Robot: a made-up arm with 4 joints.
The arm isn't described. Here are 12 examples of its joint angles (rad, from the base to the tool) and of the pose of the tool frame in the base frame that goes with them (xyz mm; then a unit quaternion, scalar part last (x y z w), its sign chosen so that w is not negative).
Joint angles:
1: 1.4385 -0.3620 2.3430 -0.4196
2: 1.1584 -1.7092 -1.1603 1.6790
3: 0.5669 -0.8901 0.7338 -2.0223
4: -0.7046 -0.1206 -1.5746 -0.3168
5: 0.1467 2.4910 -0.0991 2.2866
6: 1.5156 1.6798 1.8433 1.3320
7: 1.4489 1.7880 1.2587 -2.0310
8: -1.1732 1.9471 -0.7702 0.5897
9: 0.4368 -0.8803 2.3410 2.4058
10: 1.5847 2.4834 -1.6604 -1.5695
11: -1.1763 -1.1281 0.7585 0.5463
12: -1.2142 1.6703 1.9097 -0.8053
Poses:
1: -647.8 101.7 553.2 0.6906 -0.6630 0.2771 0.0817
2: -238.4 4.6 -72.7 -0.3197 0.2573 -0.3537 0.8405
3: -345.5 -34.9 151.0 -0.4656 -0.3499 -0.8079 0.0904
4: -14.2 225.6 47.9 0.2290 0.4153 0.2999 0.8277
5: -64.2 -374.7 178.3 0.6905 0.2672 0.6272 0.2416
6: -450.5 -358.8 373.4 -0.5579 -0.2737 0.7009 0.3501
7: -541.7 -290.9 286.9 -0.0371 0.5673 -0.3279 0.7546
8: 182.5 -504.8 210.9 -0.3895 0.3888 0.7755 0.3094
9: -251.3 2.7 -29.8 -0.5724 0.5272 0.5760 0.2503
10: -296.0 -532.9 444.5 0.4590 -0.4826 -0.6125 0.4258
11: 221.7 156.5 296.4 0.3576 -0.7220 0.5918 0.0229
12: 495.1 -421.9 217.7 -0.2582 -0.5422 -0.4602 0.6539
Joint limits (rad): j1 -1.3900..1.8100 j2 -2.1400..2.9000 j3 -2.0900..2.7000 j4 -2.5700..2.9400
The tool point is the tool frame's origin. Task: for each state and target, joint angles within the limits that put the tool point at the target. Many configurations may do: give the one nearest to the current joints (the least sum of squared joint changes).
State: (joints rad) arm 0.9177 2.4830 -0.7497 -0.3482
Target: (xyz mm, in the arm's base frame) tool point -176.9 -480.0 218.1
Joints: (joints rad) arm 1.0390 2.3704 -0.6708 -0.4380
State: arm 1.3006 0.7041 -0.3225 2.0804
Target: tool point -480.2 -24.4 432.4
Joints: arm 0.8275 0.7517 -0.7878 1.9016
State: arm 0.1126 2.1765 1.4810 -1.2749
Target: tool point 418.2 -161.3 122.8
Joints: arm -0.4800 2.9000 1.1337 -1.3732
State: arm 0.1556 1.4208 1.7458 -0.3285
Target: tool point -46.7 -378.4 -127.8
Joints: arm -0.2638 1.1078 1.8196 -0.4534
